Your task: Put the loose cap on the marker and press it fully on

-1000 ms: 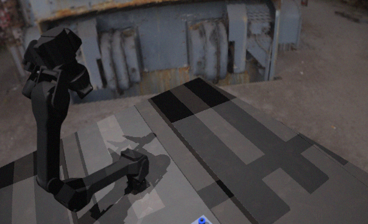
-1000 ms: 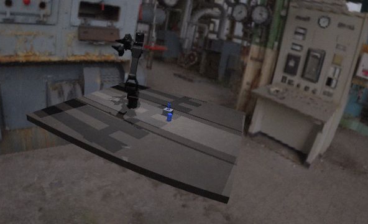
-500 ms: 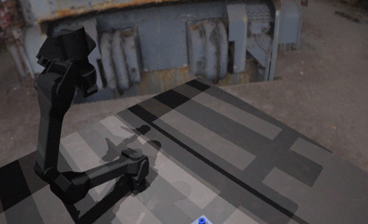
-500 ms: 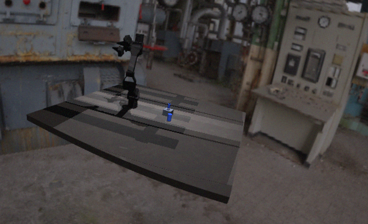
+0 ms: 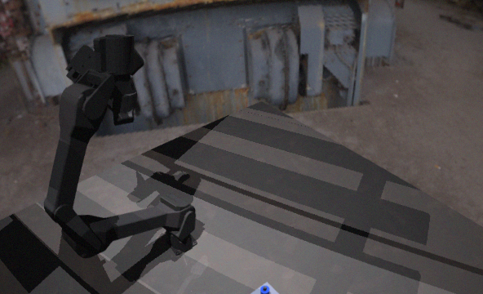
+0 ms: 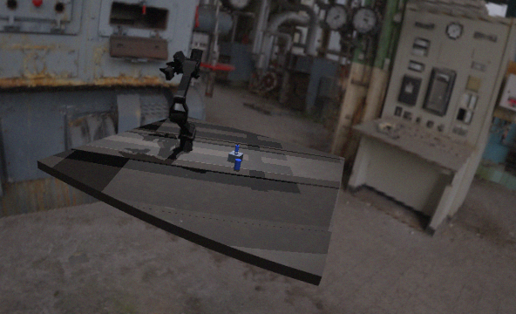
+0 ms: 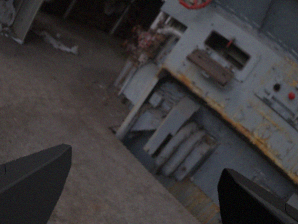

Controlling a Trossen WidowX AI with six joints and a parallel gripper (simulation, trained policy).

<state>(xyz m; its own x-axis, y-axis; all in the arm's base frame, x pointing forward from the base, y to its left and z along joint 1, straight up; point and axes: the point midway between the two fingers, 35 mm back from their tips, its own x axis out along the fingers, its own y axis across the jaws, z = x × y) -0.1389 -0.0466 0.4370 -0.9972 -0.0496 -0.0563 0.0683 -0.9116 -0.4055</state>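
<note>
The blue cap lies 500 mm ahead of my gripper tip and 410 mm below it. Round my gripper tip: grey holder block 450 mm ahead, 420 mm below, 100 mm to the left.
</note>
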